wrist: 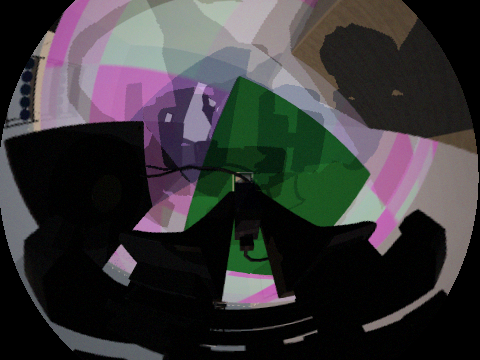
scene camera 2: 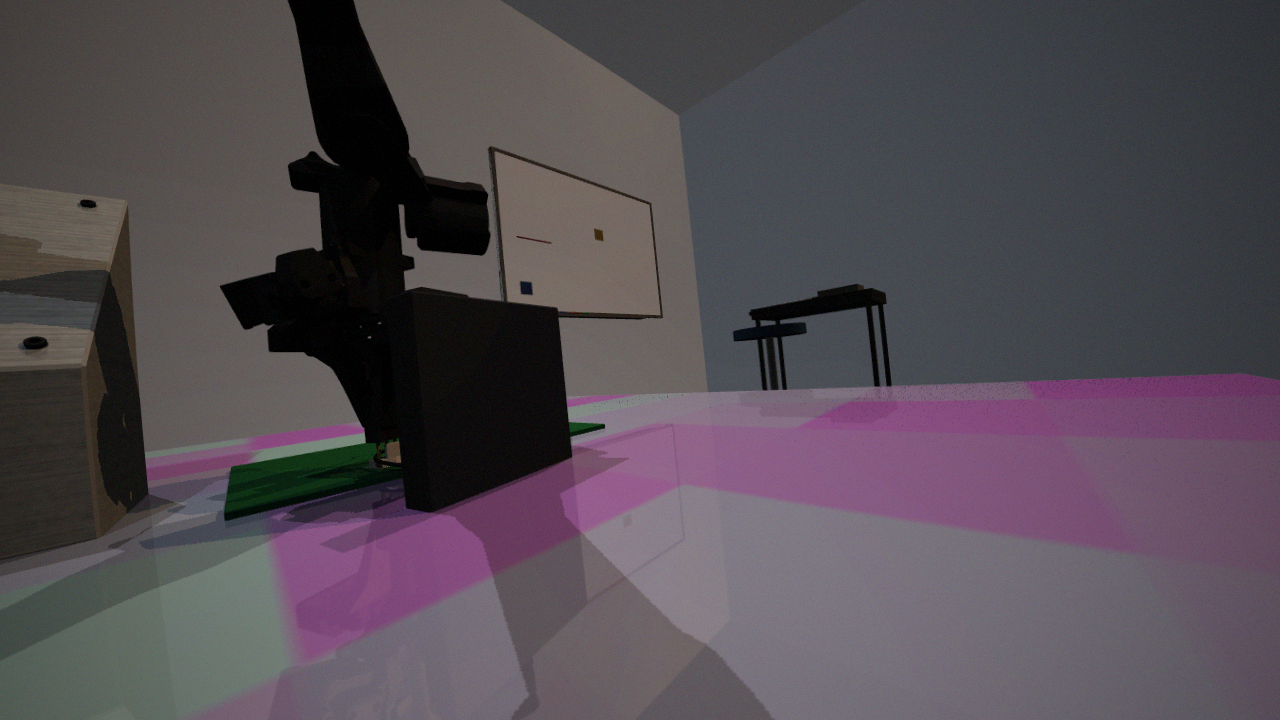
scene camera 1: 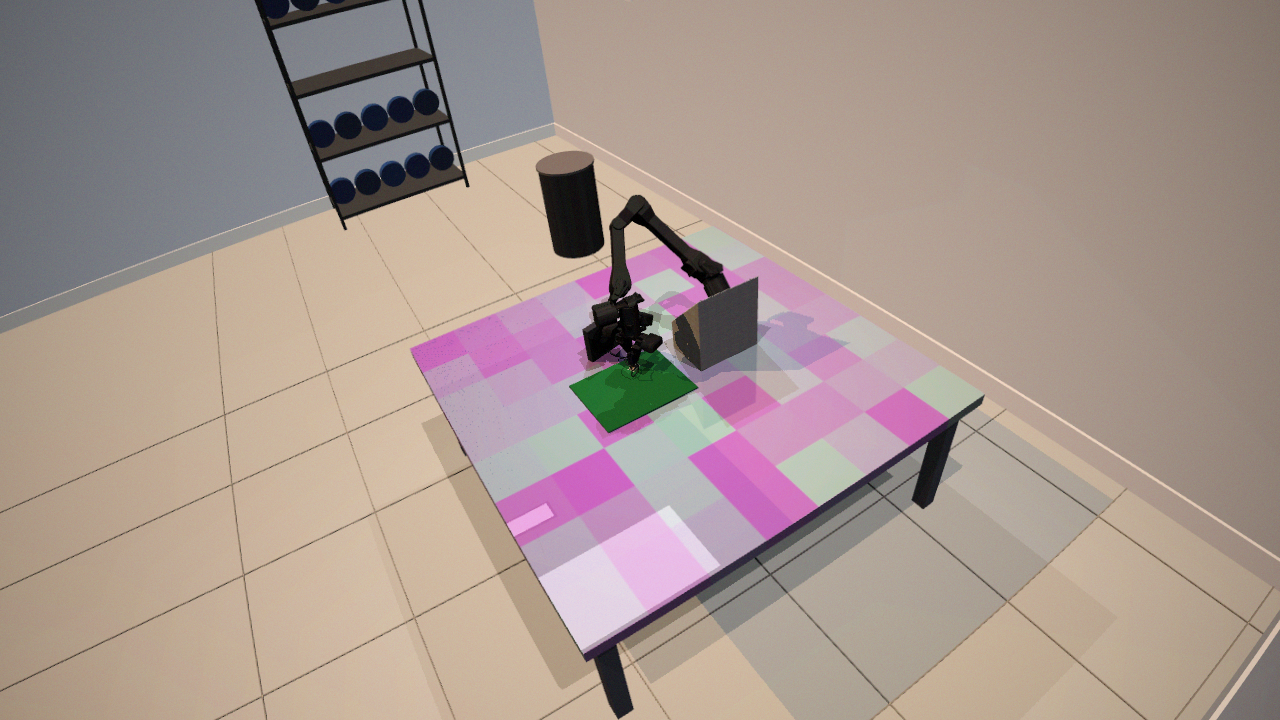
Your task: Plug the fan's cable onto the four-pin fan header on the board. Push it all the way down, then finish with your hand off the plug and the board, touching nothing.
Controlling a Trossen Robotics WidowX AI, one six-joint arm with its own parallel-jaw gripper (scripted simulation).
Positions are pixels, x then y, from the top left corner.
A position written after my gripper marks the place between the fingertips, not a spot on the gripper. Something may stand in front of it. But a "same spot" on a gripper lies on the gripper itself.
my gripper: wrist; scene camera 2 379,427; scene camera 1
same spot on my gripper: (scene camera 1: 626,344) = (wrist: 224,268)
